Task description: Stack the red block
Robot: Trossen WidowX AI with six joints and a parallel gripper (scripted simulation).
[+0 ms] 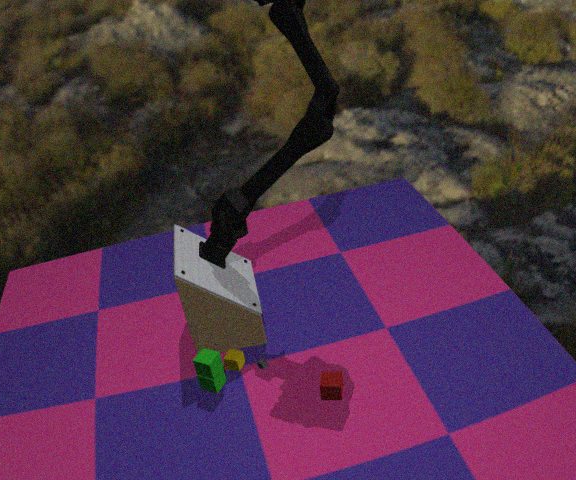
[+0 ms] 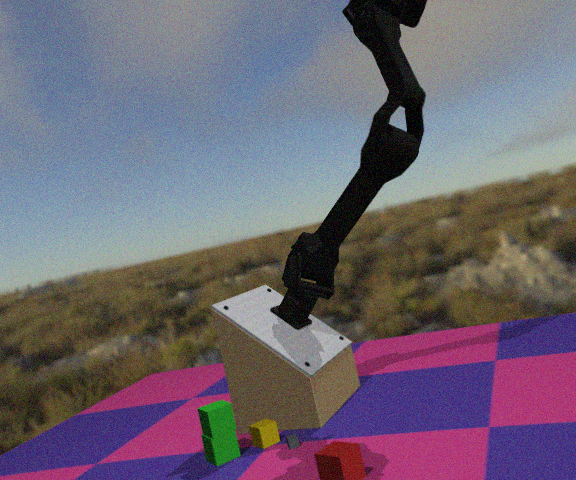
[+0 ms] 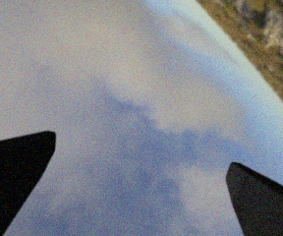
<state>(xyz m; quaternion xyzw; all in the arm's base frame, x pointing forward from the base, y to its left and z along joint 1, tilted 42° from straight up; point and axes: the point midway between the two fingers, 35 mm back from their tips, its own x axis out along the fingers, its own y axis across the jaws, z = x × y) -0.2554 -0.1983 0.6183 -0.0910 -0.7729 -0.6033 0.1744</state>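
My gripper tip is now 630 mm short of the red block, 70 mm to the left of it and 730 mm above it. Round my gripper tip: dark block 520 mm ahead, 200 mm to the right, 740 mm below; yellow block 500 mm ahead, 260 mm to the right, 740 mm below.
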